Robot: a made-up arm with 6 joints.
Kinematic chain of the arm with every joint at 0, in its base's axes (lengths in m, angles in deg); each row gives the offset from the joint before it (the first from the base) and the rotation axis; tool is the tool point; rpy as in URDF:
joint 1: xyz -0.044 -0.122 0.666 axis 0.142 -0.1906 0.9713
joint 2: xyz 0.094 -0.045 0 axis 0.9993 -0.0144 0.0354
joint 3: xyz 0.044 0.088 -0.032 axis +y
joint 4: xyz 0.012 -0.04 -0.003 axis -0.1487 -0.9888 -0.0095
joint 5: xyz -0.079 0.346 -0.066 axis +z
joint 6: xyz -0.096 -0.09 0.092 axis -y
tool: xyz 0.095 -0.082 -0.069 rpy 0 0 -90
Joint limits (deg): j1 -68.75..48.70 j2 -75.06..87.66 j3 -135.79..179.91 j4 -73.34..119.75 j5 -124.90..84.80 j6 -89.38..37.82
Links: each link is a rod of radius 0.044 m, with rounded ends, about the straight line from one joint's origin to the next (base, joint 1, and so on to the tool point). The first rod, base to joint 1, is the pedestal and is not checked.
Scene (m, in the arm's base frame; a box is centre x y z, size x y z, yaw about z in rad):
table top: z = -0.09
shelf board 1: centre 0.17 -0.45 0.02 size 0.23 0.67 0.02 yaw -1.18
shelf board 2: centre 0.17 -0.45 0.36 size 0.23 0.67 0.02 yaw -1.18
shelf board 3: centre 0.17 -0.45 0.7 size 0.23 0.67 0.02 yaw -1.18
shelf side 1: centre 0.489 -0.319 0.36 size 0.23 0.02 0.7 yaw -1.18
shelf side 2: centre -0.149 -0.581 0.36 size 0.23 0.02 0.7 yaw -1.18
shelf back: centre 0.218 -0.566 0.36 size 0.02 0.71 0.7 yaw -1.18
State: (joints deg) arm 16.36 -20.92 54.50 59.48 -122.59 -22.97
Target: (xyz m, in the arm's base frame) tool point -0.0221 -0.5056 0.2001
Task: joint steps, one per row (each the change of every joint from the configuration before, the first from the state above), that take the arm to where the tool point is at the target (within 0.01 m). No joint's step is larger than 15 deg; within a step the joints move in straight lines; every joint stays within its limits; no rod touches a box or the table.
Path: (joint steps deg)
1: -10.64 -6.77 8.23 -14.44 0.01 5.82
2: -10.64 -6.77 8.23 -14.44 0.02 5.82
3: -10.64 -6.76 8.23 -14.43 0.01 5.82
4: -10.64 -6.77 8.23 -14.44 0.02 5.82
5: -10.63 -6.77 8.23 -14.44 0.01 5.82
6: -10.64 -6.77 8.23 -14.44 0.02 5.82
7: -10.64 -6.76 8.23 -14.43 0.01 5.82
8: -10.64 -6.77 8.24 -14.44 0.02 5.82

